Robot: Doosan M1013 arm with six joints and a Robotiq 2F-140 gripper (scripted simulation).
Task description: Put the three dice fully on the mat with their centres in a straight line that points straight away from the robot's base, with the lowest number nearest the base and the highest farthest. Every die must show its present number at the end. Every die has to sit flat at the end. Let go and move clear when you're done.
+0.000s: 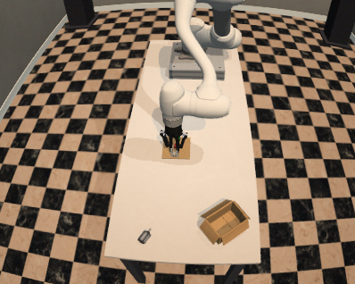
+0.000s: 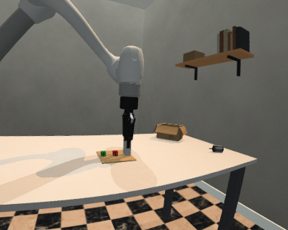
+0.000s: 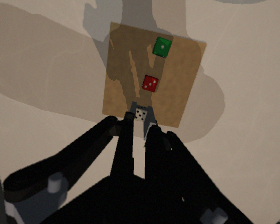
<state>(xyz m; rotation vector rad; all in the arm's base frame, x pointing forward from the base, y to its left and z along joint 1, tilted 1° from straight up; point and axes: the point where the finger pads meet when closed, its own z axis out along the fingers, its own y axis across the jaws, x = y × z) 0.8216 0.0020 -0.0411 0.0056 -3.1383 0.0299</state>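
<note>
Now: hand 20 mm above the white die. From my hand the other things lie so: red die (50 mm behind, 20 mm below); green die (100 mm behind, 20 mm below); tan mat (50 mm behind, 40 mm below).
</note>
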